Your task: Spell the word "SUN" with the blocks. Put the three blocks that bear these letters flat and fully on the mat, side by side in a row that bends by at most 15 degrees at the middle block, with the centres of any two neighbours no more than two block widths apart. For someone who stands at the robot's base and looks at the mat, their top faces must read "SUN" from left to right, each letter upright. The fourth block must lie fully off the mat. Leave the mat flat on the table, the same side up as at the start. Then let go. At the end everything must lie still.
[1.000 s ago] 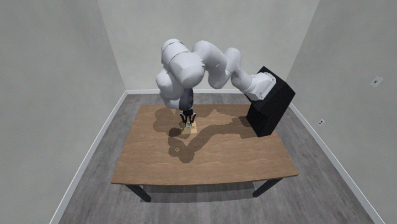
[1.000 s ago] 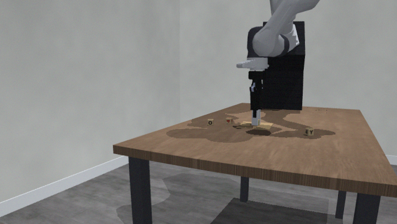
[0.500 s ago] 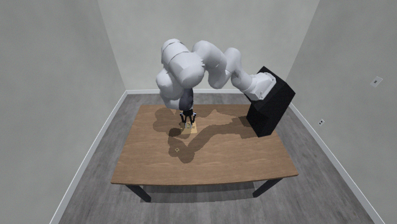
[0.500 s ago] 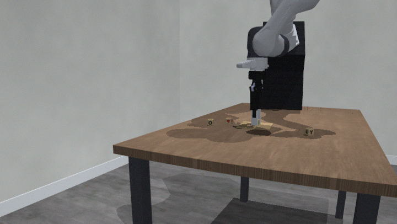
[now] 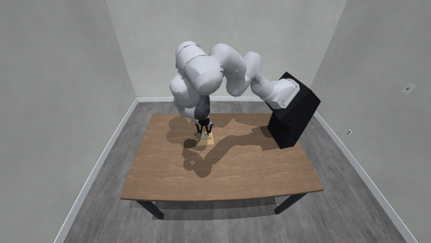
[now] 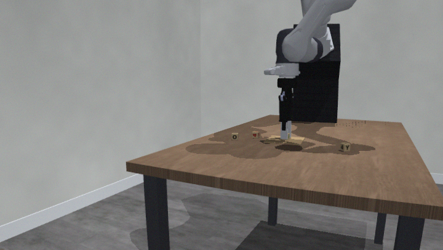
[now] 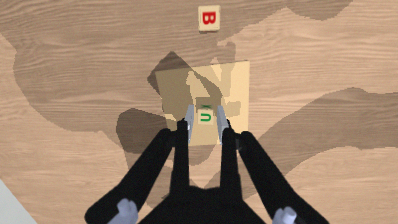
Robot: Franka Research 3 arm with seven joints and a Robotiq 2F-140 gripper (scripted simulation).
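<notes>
Right now my hand is 30 mm above the U block. Round my hand: S block: 200 mm to the right, 40 mm ahead, 30 mm below; then tan mat: 40 mm below.
</notes>
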